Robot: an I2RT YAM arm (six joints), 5 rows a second.
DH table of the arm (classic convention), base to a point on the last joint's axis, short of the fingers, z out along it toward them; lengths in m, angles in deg. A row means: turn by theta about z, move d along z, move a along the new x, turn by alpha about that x. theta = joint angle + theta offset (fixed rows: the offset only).
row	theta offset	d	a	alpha
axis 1	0	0.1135	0.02	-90
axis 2	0	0	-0.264	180
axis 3	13.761	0	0.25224	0
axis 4	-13.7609	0	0.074	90
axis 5	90	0	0	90
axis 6	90	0.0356	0	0
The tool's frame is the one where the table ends.
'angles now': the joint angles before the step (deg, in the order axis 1, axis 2, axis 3, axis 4, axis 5, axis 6). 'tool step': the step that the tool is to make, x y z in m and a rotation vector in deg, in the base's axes. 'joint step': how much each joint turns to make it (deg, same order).
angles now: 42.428, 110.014, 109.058, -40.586, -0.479, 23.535
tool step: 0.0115, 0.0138, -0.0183, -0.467, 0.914, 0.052
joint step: 0.305, 3.981, 1.655, 1.340, 0.004, 0.374
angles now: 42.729, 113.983, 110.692, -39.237, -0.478, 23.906
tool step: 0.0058, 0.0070, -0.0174, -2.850, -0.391, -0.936
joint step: 0.343, 2.263, -0.200, 0.821, 2.546, -0.833
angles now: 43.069, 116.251, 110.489, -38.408, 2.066, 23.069
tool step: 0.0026, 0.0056, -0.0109, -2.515, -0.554, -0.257
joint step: 0.436, 1.638, 0.310, 0.065, 2.050, -1.081
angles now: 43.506, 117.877, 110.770, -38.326, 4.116, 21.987
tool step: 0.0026, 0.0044, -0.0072, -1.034, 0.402, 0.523
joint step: 0.176, 1.467, 0.853, -0.348, 0.097, -0.579
